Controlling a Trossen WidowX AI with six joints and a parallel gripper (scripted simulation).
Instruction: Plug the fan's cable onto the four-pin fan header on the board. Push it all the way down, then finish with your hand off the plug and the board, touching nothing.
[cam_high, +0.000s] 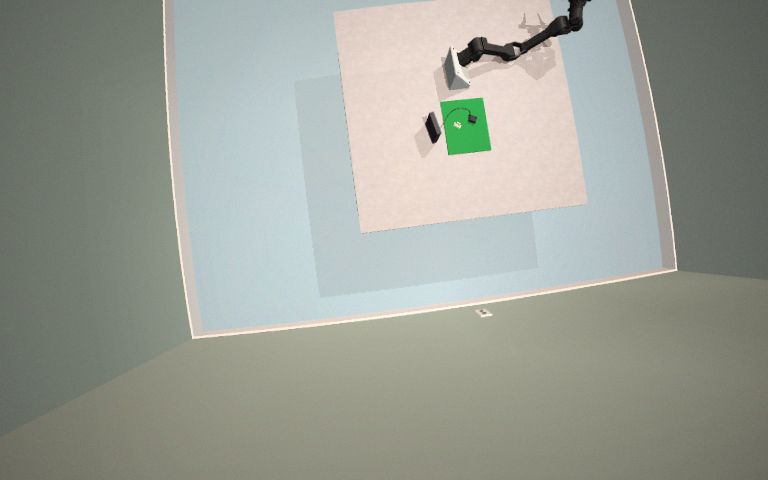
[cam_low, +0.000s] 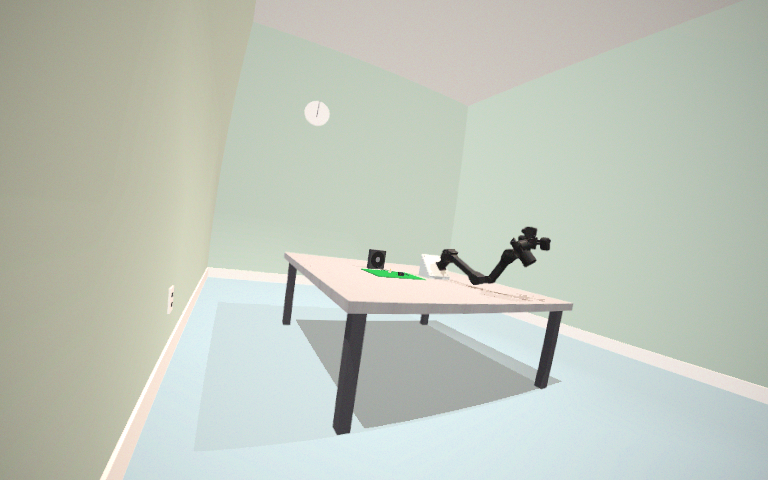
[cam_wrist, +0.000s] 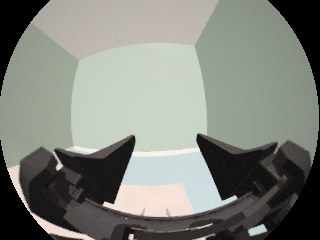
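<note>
Right now my gripper tip is 570 mm to the left of the dark plug, 460 mm short of it and 300 mm above it. From my gripper tip the other things lie so: black fan: 810 mm to the right, 470 mm ahead, 260 mm below; then green board: 620 mm to the right, 480 mm ahead, 330 mm below; then pale fan header: 670 mm to the right, 470 mm ahead, 310 mm below.
</note>
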